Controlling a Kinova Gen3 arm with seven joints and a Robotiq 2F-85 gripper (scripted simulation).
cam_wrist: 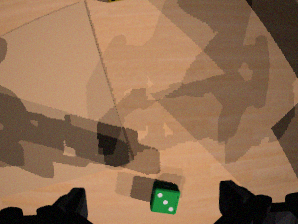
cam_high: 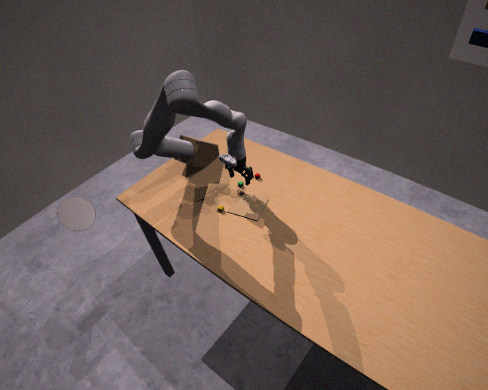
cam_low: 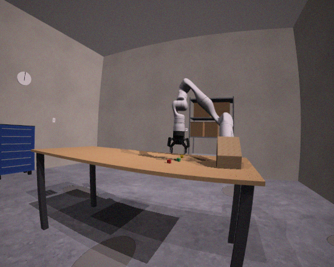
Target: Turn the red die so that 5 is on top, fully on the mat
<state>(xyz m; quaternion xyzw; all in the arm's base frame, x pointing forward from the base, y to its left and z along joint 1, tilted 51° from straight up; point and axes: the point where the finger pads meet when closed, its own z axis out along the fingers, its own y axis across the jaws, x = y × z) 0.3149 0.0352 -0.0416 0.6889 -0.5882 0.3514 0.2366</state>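
My gripper is now 1 cm past the green die, 1 cm to the right of it and 4 cm above it. From my hand the other things lie so: tan mat: 10 cm ahead, 6 cm to the right, 5 cm below; then yellow die: 3 cm ahead, 16 cm to the right, 4 cm below; then red die: 1 cm ahead, 11 cm to the left, 4 cm below.
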